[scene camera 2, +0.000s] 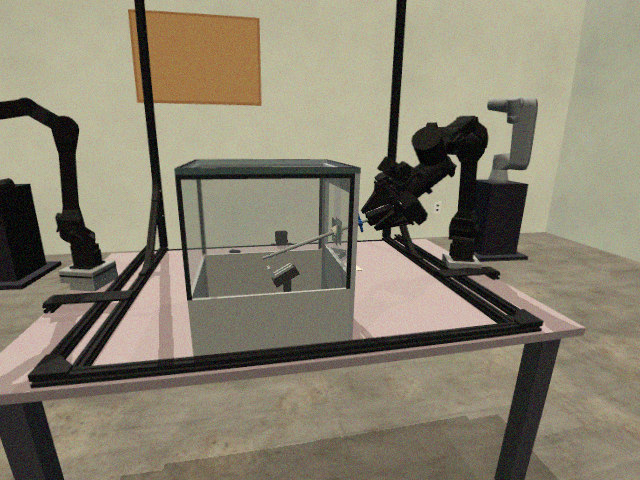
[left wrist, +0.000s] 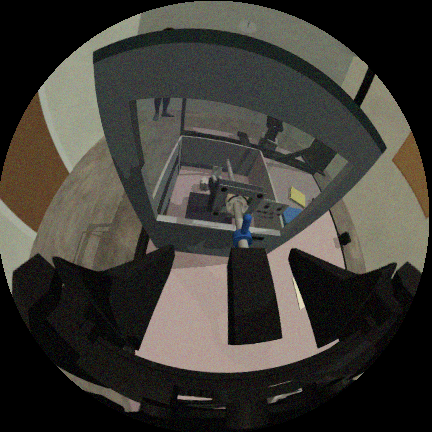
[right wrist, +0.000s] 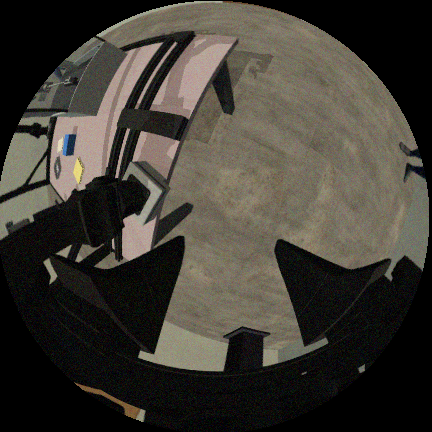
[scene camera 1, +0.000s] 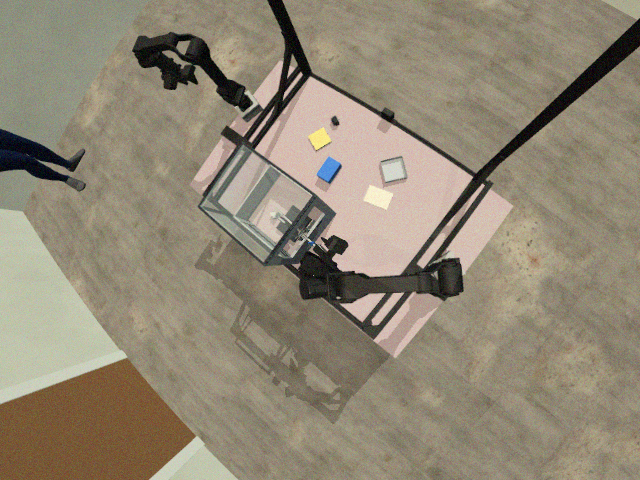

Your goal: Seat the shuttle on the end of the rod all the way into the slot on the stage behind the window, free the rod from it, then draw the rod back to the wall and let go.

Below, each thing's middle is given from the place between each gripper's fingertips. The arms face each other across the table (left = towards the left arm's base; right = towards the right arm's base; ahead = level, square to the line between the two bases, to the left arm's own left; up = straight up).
My right gripper is now 70 cm to the right of the glass-walled box (scene camera 2: 269, 246), 17 cm short of it and 1 cm above it. Also, from my right hand: rod (left wrist: 252, 312) 82 cm to the left, 16 cm ahead, 1 cm above.
I see my left gripper 9 cm to the left of the rod and 3 cm above it. Round my left hand: glass-walled box: 21 cm to the right, 5 cm below.
